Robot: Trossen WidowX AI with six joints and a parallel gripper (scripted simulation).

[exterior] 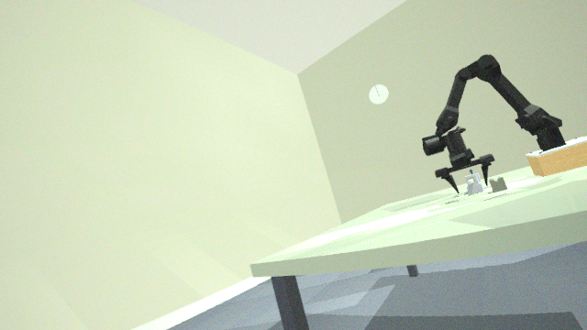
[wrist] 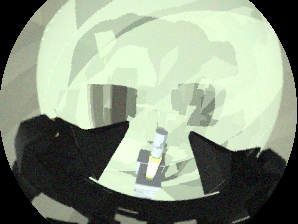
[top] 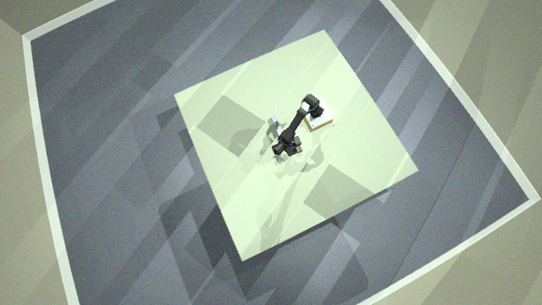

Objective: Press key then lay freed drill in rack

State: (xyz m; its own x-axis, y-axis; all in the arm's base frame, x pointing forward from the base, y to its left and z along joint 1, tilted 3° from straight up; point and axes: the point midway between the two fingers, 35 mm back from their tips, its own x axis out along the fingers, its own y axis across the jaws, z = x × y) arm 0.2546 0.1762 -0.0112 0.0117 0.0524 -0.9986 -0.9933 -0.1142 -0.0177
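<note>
The drill lies 50 mm to the right of my gripper tip and 30 mm above it. The rest, counted from my gripper tip: blue key 20 mm ahead, 170 mm to the right, 30 mm above; then grey rack 80 mm behind, 10 mm to the left; then drill fixture 20 mm ahead, 150 mm to the right, 20 mm above.
</note>
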